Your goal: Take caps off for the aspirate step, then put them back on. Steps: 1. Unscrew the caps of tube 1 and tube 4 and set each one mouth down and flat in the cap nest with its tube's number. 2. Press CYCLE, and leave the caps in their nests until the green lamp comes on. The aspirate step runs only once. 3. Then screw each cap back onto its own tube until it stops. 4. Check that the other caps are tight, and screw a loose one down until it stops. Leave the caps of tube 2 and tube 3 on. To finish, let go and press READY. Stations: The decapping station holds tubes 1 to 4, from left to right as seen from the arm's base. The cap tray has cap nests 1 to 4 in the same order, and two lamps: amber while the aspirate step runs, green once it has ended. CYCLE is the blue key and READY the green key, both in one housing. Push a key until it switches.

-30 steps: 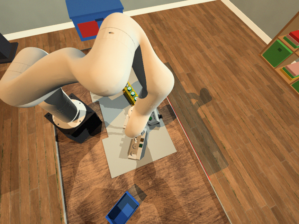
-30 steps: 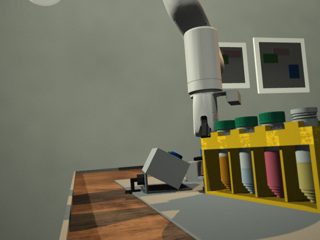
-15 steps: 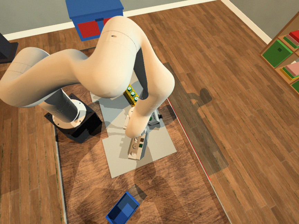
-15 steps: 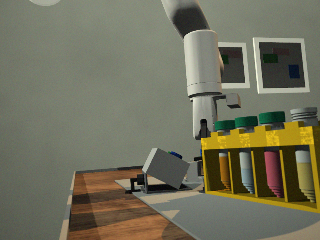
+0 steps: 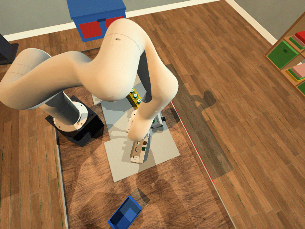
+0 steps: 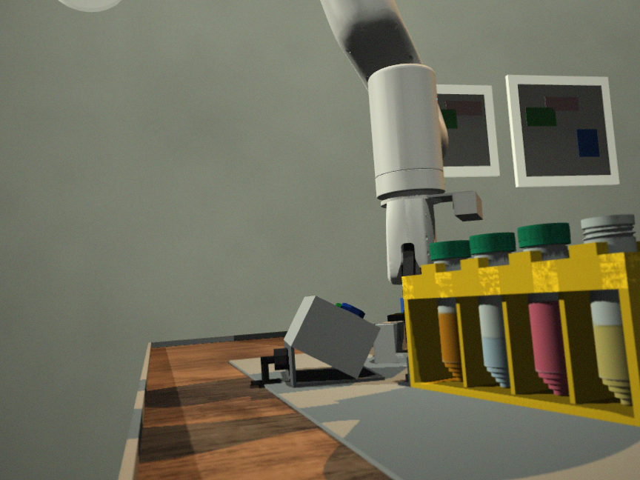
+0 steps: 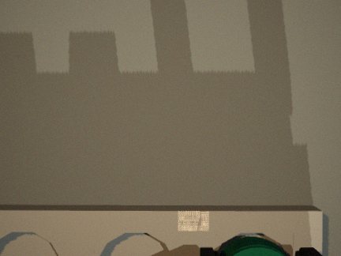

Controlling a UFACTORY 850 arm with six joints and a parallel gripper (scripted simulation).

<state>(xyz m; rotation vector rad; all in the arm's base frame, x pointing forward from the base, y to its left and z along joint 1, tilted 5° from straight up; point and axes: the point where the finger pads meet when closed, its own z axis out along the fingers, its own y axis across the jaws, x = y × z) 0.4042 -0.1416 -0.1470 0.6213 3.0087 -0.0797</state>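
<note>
Now: the green cap 3 cm ahead of my hand, 23 cm to the left of it and 7 cm above it. The rest, counted from my hand: blue cycle key (10 cm ahead, 12 cm to the left, 3 cm above); then grey key housing (12 cm ahead, 10 cm to the left, 1 cm above); then green key (10 cm ahead, 7 cm to the left, 3 cm above).
</note>
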